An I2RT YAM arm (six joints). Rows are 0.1 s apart.
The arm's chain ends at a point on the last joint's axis. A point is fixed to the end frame.
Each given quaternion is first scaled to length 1.
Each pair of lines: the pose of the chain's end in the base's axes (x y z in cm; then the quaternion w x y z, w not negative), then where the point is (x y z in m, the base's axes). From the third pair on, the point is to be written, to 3 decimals.
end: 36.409 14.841 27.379 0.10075 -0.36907 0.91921 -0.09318
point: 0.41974 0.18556 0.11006
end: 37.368 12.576 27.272 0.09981 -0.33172 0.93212 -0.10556
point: 0.43398 0.15601 0.10921
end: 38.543 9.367 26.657 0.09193 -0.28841 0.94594 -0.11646
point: 0.448 0.116 0.103
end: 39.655 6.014 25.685 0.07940 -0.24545 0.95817 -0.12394
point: 0.459 0.075 0.092
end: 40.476 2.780 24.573 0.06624 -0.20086 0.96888 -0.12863
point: 0.466 0.036 0.080
